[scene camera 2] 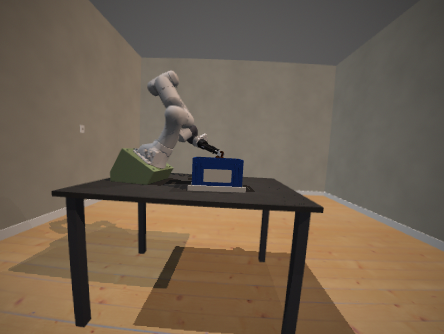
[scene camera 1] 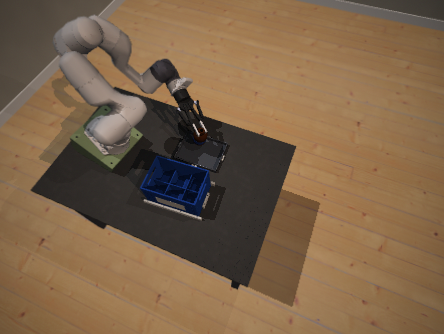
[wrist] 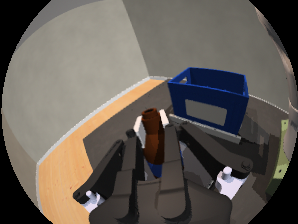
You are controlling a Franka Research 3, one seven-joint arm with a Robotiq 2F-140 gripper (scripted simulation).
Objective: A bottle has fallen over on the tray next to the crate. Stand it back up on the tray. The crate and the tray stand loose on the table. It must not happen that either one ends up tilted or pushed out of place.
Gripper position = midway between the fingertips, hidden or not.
In view: the gripper [wrist: 152, 119], a blue crate [scene camera 1: 194, 182], a brown bottle [wrist: 155, 135] and a dark tray [wrist: 193, 170].
Scene camera 2 misses the dark tray, which is hidden by the blue crate.
